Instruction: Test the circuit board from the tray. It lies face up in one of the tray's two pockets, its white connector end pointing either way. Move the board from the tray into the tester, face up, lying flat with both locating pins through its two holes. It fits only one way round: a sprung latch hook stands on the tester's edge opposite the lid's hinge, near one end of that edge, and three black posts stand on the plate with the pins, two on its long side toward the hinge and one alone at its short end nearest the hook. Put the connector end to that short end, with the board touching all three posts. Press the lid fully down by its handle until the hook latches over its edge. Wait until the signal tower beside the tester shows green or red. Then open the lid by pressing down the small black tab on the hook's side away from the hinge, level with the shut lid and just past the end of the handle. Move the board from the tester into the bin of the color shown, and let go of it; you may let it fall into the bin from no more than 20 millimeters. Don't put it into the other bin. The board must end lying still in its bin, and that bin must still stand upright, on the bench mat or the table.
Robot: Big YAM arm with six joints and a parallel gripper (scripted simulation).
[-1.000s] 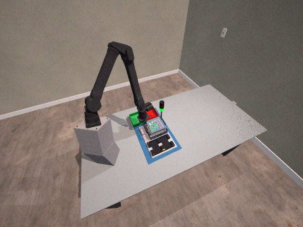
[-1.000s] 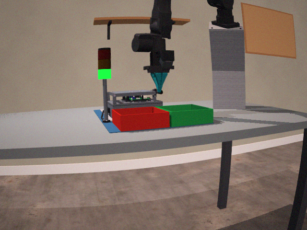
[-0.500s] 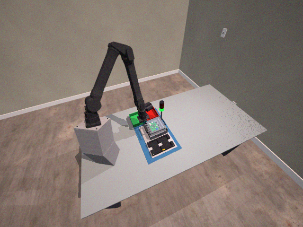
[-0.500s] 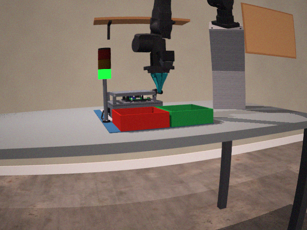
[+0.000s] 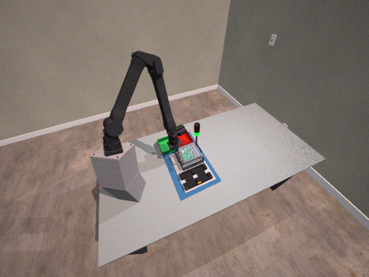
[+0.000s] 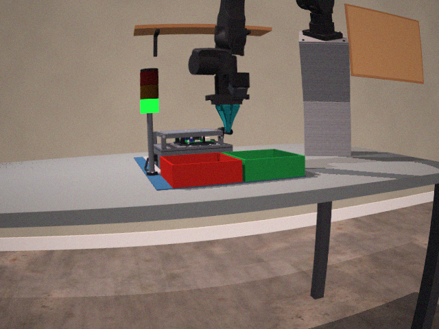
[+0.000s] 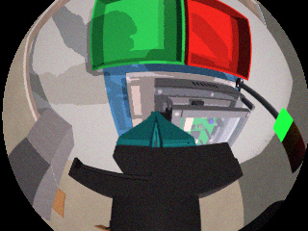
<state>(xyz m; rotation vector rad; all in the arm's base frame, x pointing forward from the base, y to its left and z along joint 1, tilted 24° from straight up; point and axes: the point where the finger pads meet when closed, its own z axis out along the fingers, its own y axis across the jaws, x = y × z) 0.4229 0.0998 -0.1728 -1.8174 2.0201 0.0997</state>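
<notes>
Now: hand 1 cm short of the latch hook and 1 cm above it. Also, from my hand: tester lid: 7 cm ahead, 7 cm to the right, 1 cm below; then tester plate: 7 cm ahead, 6 cm to the right, 3 cm below; then green circuit board: 7 cm ahead, 6 cm to the right, 3 cm below.
</notes>
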